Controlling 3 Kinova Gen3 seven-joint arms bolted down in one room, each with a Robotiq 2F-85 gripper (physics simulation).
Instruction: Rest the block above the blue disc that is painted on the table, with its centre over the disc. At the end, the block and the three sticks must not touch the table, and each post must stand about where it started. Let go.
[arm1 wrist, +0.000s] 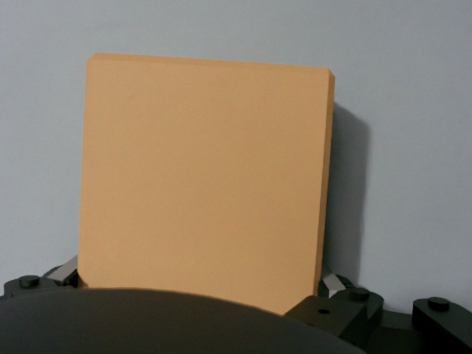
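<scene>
The block (205, 175) is a large tan-orange square slab with bevelled edges, seen face-on in the middle of the arm1 wrist view. Arm1's gripper (199, 278) is at the lower edge of the view, with a finger against the block's left side and a finger against its right side; it is shut on the block. The dark gripper body covers the block's lower edge. The blue disc, the three sticks and the posts do not show in this view. The grippers of arm2 and arm3 do not show either.
A plain grey-blue surface (415, 175) lies behind the block. The block's shadow (348, 200) falls on it along the right side. How far the block is from that surface is hard to tell.
</scene>
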